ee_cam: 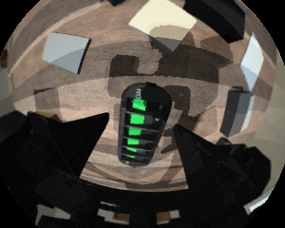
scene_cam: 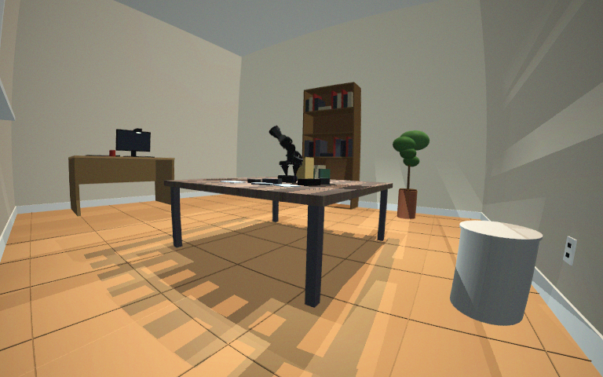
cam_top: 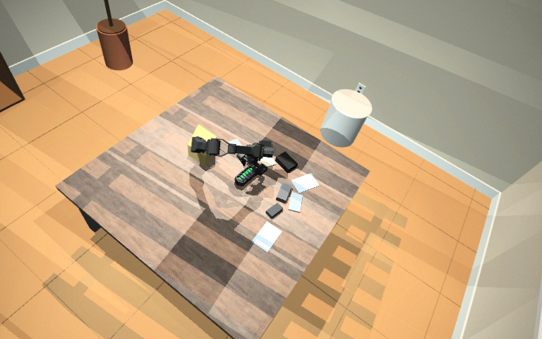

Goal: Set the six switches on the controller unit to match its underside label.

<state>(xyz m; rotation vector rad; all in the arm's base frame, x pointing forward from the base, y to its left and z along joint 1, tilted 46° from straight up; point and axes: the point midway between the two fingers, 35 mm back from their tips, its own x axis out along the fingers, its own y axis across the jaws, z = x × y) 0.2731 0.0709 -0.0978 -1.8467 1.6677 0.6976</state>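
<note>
The cream card is 160 mm to the left of my gripper tip and 40 mm below it. Also, from my gripper tip: dark box (100 mm ahead, 230 mm to the left, 30 mm below); grey plate (310 mm ahead, 50 mm to the left, 40 mm below).
</note>
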